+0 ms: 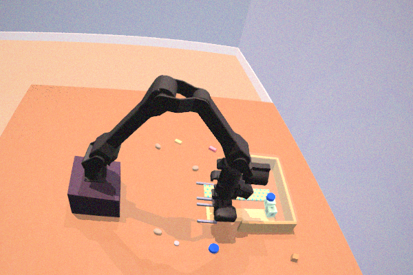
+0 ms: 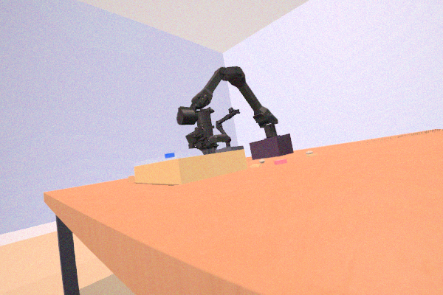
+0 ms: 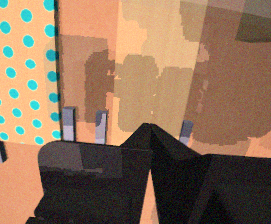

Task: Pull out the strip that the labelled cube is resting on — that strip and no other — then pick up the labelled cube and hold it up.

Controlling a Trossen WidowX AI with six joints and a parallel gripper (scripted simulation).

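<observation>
My gripper tip is 90 mm short of the pale yellow strip, 20 mm to the left of it and 20 mm above it. Also, from my gripper tip: tan block (220 mm to the right, 200 mm ahead, 10 mm below); then pink block (310 mm to the left, 70 mm ahead, 10 mm below).
</observation>
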